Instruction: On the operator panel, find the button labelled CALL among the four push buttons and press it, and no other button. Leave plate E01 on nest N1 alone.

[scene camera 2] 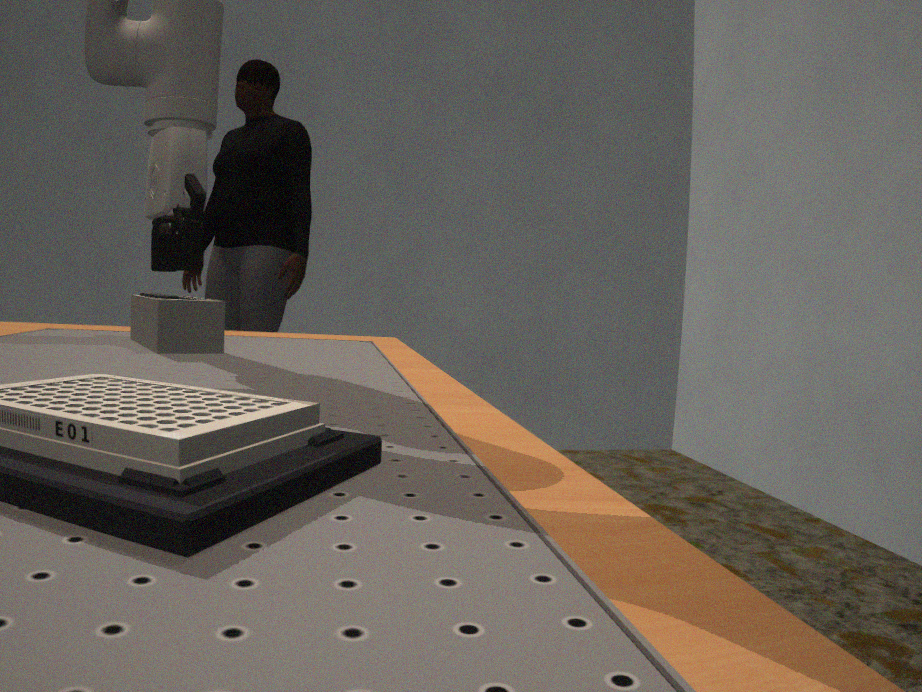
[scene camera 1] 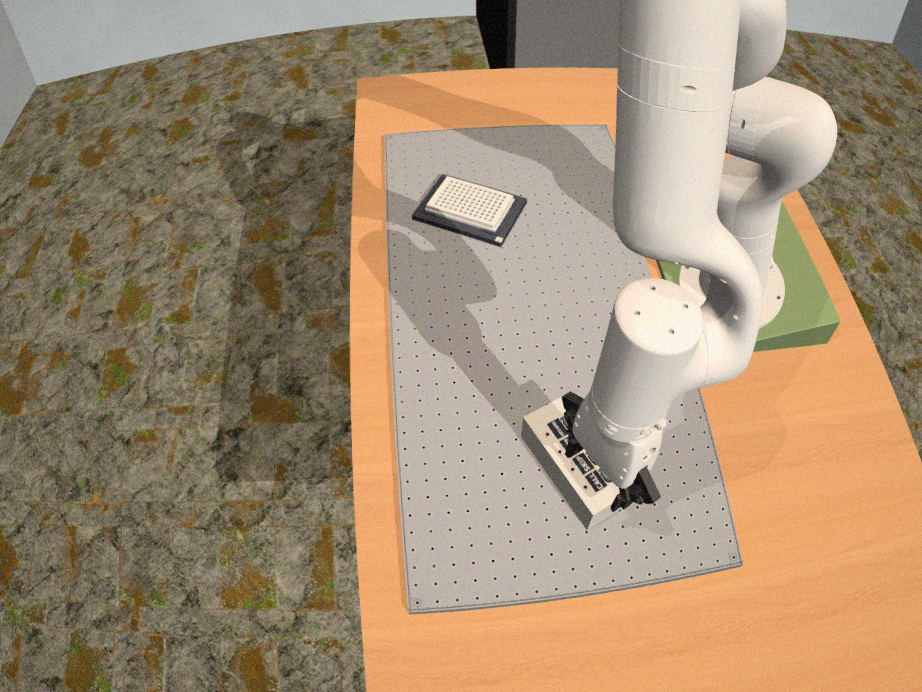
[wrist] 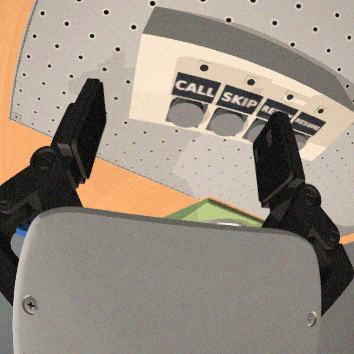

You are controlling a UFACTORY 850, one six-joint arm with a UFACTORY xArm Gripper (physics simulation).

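Note:
The pale operator panel [scene camera 1: 542, 417] [scene camera 2: 189, 325] [wrist: 150, 75] sits on the perforated board. In the wrist view its CALL button [wrist: 186, 113], a grey disc below the CALL label [wrist: 194, 87], is fully visible beside the SKIP button [wrist: 226, 122]. The RETRY button [wrist: 255, 131] and RESUME button [wrist: 300, 141] are partly covered by the right-hand finger. My gripper [scene camera 2: 175, 266] [wrist: 186, 110] is open and empty above the panel, with a gap below it in scene camera 2. White plate E01 [scene camera 1: 470, 201] [scene camera 2: 111, 439] rests on the dark nest [scene camera 1: 510, 223] [scene camera 2: 283, 476], apart from my gripper.
The grey perforated board [scene camera 1: 461, 536] lies on the wooden table [scene camera 1: 819, 521]. A green base block [scene camera 1: 800, 327] is under the arm's foot. A person in dark clothes [scene camera 2: 260, 178] stands beyond the table in scene camera 2.

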